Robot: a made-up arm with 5 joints. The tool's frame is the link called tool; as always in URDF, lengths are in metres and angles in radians.
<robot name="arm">
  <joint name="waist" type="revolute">
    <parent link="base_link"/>
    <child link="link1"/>
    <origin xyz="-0.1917 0.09 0.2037" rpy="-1.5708 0 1.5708"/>
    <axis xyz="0 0 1"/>
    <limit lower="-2.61" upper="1.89" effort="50" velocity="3"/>
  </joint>
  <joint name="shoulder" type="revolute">
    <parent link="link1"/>
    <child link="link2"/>
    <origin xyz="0.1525 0.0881 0.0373" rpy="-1.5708 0 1.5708"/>
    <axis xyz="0 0 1"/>
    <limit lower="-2.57" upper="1.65" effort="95" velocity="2.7"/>
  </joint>
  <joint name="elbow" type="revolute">
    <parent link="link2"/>
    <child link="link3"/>
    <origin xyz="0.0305 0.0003 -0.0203" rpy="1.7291 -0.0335 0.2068"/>
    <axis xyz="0 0 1"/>
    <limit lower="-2.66" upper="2.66" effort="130" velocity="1.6"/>
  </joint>
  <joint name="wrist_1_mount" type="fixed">
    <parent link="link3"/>
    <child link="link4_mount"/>
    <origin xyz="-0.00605 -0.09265 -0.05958"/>
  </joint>
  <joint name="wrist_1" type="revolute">
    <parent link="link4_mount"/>
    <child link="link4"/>
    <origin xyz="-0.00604 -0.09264 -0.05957" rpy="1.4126 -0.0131 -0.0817"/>
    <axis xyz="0 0 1"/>
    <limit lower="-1.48" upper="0.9" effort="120" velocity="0.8"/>
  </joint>
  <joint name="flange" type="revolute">
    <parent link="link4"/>
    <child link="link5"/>
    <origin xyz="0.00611 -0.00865 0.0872" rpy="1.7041 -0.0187 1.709"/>
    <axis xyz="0 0 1"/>
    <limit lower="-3.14" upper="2.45" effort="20" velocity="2.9"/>
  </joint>
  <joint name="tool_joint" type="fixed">
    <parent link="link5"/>
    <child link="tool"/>
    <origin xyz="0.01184 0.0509 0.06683" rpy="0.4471 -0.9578 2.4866"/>
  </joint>
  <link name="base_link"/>
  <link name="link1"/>
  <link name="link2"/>
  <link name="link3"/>
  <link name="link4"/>
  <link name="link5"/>
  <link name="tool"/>
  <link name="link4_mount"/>
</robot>
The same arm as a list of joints. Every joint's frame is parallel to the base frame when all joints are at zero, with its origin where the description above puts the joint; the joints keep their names.
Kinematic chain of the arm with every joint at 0, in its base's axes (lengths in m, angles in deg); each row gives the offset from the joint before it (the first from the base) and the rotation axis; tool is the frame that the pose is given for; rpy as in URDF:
waist: xyz -0.1917 0.0900 0.2037 axis -x
shoulder: xyz -0.0373 0.1525 -0.0881 axis -y
elbow: xyz 0.0003 0.0203 -0.0305 axis -0.965388 0.157498 -0.207897
wrist_1: xyz 0.1424 0.1645 0.0366 axis -0.0105 0.998787 0.048099
flange: xyz 0.0088 0.0874 0.0000 axis 0.0665 -0.0845 -0.994202
tool: xyz -0.0065 0.0452 -0.0715 rpy -164.99 54.25 28.06
Joint limits (deg, base to tool): -149.54..108.29 -147.25..94.54 -152.41..152.41 -84.80..51.57 -179.91..140.37

